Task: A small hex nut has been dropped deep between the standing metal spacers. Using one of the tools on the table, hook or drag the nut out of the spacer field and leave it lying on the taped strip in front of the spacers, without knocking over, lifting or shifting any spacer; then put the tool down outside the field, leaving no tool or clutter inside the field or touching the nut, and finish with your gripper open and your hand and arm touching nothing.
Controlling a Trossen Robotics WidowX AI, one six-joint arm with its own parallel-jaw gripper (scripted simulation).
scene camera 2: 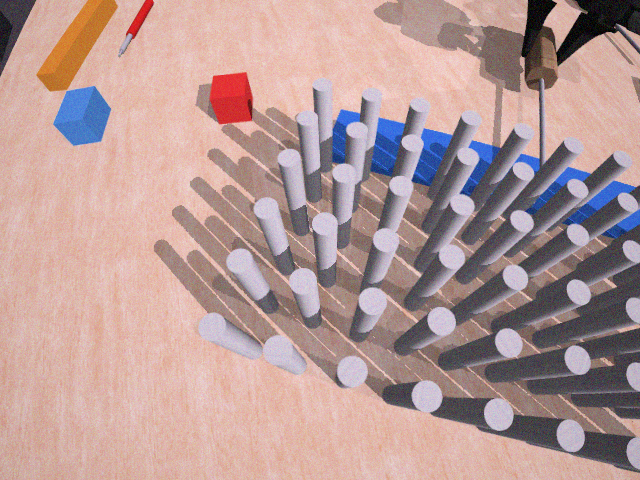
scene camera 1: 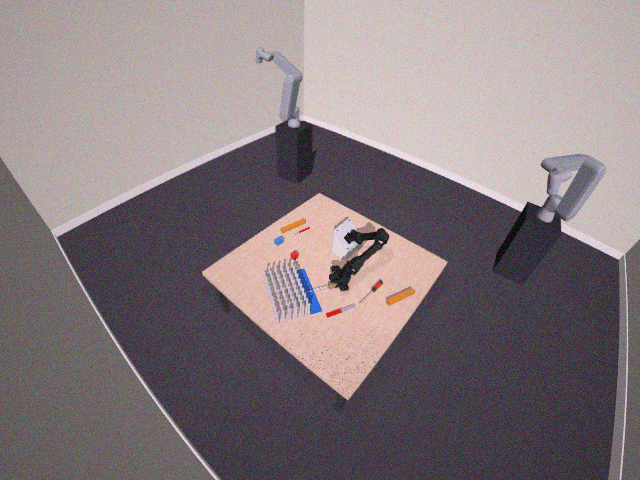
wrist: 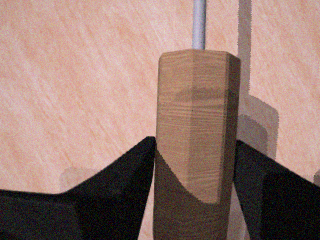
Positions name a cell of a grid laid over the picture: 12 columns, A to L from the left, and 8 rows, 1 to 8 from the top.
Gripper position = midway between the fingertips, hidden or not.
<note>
In view: my gripper (scene camera 2: K2), a red cube (scene camera 2: E2) and a blue cube (scene camera 2: B2).
My gripper is seen too in the wrist view (wrist: H5). The wrist view misses the red cube: it is out of frame. The wrist view misses the blue cube: it is out of frame.
</note>
